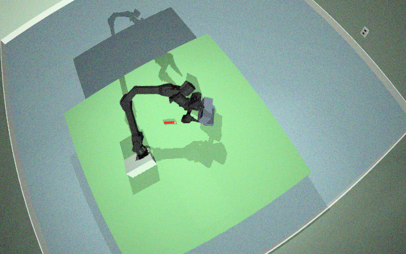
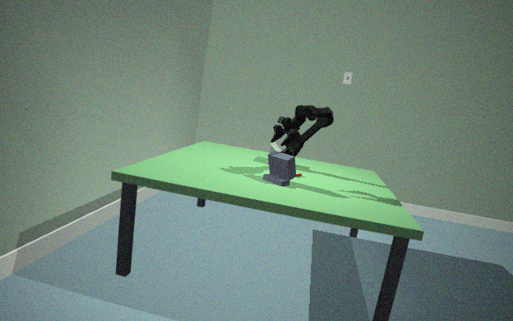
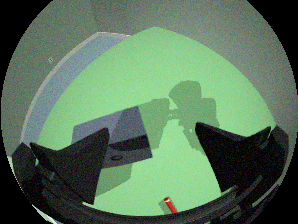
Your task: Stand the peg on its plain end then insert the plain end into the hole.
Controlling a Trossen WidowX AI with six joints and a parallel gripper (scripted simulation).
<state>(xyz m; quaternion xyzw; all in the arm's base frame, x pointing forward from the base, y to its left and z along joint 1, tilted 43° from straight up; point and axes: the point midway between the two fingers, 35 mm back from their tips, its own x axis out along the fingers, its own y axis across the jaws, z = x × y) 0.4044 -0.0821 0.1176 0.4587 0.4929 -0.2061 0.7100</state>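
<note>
My gripper tip is now 170 mm above the red peg, 160 mm past it and 120 mm to the right of it. Round my gripper tip: sloped grey panel 100 mm below, 50 mm to the left, 50 mm ahead; panel foot 170 mm below, 70 mm ahead, 40 mm to the left.
</note>
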